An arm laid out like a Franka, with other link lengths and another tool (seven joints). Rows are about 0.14 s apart.
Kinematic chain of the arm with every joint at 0, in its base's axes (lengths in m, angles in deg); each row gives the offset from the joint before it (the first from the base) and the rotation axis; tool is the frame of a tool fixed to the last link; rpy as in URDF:
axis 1: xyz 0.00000 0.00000 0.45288 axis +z
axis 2: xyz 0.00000 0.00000 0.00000 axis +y
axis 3: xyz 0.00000 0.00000 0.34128 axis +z
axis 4: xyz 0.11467 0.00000 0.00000 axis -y
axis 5: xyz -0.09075 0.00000 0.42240 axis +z
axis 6: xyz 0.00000 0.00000 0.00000 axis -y
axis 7: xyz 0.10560 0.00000 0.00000 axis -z
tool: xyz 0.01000 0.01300 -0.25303 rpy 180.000 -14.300 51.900
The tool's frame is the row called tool.
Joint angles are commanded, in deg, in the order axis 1, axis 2, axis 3, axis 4, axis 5, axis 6, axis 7. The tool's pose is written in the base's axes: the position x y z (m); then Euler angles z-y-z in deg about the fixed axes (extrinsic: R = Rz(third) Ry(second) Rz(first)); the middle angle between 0 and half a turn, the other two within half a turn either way. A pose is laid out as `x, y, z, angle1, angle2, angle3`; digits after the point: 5 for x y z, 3 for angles.
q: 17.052, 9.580, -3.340, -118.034, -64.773, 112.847, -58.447
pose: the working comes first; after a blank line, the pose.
Where each joint sits with the arm in this pose, in the base's axes (m; each line is computed from the numbers above, not from the rounded line before):
axis 1: 0.0000 0.0000 0.4529
axis 2: 0.0000 0.0000 0.4529
axis 3: 0.0543 0.0167 0.7894
axis 4: 0.1642 0.0434 0.7703
axis 5: 0.5435 0.1344 0.5845
axis 6: 0.5435 0.1344 0.5845
axis 7: 0.6200 0.1909 0.5387
the tool: 0.6732 -0.0101 0.3935

0.67320, -0.01014, 0.39352, -60.313, 130.758, -86.378
